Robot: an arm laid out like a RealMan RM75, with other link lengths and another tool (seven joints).
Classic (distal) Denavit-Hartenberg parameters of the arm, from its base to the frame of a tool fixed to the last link. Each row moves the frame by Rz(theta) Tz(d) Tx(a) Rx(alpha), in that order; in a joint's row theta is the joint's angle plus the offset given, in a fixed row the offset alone. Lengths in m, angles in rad.
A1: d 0.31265, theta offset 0, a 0, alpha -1.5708
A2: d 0, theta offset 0, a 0, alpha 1.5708
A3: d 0.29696, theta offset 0, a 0, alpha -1.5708
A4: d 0, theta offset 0, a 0, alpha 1.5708
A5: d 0.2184, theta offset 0, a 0, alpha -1.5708
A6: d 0, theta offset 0, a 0, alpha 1.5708
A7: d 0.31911, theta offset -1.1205, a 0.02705, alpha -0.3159
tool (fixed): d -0.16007, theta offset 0, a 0, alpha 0
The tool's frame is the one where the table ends.
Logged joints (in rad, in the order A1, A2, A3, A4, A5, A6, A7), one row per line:
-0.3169, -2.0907, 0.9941, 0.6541, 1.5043, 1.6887, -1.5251
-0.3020, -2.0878, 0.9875, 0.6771, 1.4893, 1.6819, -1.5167
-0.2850, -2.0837, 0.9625, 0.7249, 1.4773, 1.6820, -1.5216
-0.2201, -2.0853, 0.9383, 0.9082, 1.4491, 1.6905, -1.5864
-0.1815, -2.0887, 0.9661, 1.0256, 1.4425, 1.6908, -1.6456
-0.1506, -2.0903, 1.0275, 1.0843, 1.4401, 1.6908, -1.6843
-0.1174, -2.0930, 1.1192, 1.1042, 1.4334, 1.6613, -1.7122
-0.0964, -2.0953, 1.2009, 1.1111, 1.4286, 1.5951, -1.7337
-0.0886, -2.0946, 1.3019, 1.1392, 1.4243, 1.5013, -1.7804
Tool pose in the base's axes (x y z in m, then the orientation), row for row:
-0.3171, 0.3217, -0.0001, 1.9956, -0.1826, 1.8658
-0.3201, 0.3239, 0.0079, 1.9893, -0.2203, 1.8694
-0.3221, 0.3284, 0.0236, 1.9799, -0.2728, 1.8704
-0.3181, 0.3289, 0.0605, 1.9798, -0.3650, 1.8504
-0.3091, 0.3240, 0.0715, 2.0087, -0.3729, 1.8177
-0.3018, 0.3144, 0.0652, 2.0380, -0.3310, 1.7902
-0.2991, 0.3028, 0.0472, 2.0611, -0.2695, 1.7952
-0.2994, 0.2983, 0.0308, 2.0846, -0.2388, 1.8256
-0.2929, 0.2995, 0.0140, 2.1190, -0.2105, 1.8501
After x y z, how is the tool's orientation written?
As angles about the fixed x, y, z axes (roll, pitch, yaw), in radians.
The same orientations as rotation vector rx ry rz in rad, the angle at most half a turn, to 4 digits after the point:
1.4574, 1.7412, 1.2984
1.4812, 1.7308, 1.3368
1.5169, 1.7107, 1.3883
1.6020, 1.6649, 1.4574
1.6434, 1.6568, 1.4309
1.6446, 1.6686, 1.3629
1.6083, 1.7114, 1.2955
1.5776, 1.7702, 1.2663
1.5573, 1.8305, 1.2275

